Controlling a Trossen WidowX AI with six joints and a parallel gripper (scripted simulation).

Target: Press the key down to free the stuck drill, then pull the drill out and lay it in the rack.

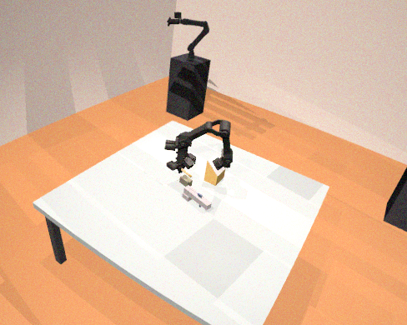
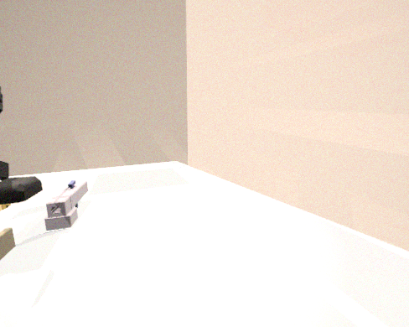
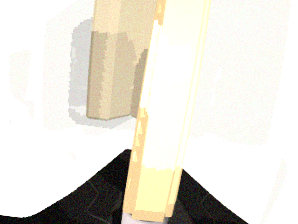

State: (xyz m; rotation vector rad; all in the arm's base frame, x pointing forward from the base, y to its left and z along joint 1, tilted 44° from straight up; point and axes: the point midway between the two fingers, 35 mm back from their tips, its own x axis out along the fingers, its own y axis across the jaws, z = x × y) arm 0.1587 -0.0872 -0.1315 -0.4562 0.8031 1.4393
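Right now the drill is 1 cm ahead of my gripper tip, 4 cm to the left of it and 3 cm above it. From my gripper tip the other things lie so: blue key (11 cm ahead, 22 cm to the left); rack (5 cm to the left, 3 cm below).
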